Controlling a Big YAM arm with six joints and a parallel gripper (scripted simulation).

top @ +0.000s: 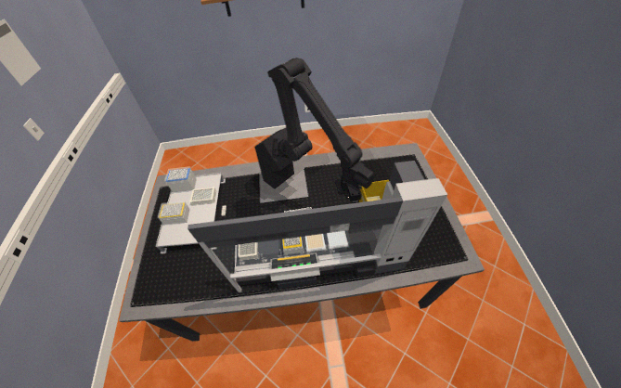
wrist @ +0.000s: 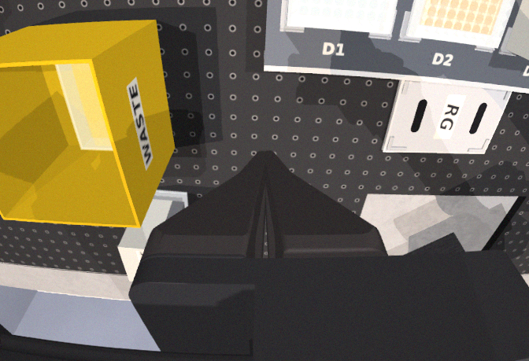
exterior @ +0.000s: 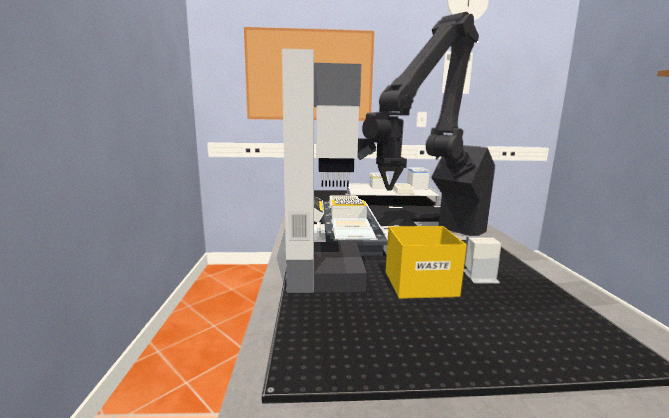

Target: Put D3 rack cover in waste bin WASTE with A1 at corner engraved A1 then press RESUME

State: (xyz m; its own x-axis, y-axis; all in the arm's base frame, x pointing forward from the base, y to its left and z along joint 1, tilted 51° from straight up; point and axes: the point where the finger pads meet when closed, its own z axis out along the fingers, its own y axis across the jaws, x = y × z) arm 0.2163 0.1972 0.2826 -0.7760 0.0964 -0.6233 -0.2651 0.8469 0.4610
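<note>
My gripper is now 260 mm past the white resume box, 50 mm to the right of it and 150 mm above it. Round my hand: orange plate (130 mm ahead, 130 mm to the right, 160 mm below); then clear plate (110 mm ahead, 30 mm to the right, 160 mm below); then yellow waste bin (110 mm behind, 160 mm to the left, 180 mm below).
</note>
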